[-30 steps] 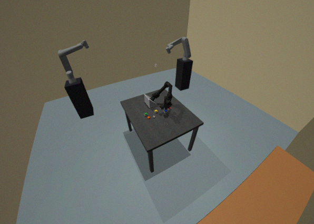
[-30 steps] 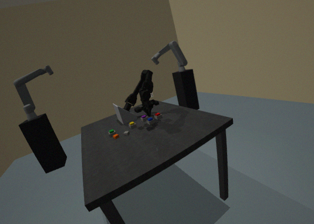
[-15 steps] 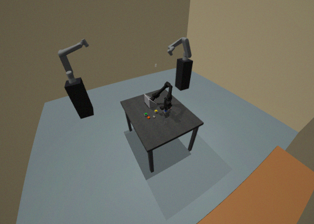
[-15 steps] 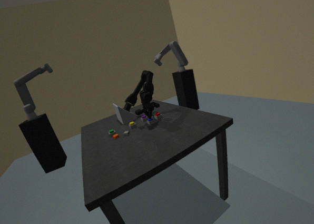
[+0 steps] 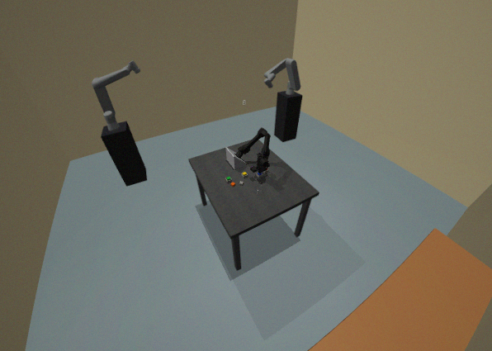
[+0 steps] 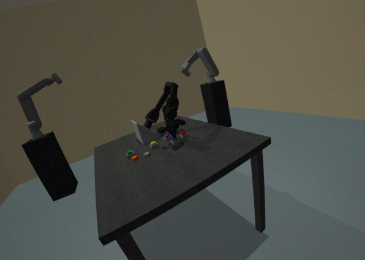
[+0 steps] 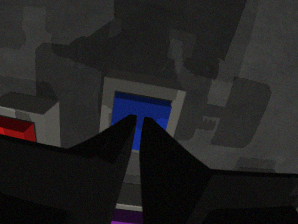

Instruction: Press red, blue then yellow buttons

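Now: gripper tip 10 mm above the blue button. The rest, counted from my gripper tip: purple button 110 mm behind, 10 mm to the right; red button 40 mm behind, 80 mm to the left; yellow button 70 mm behind, 130 mm to the right.
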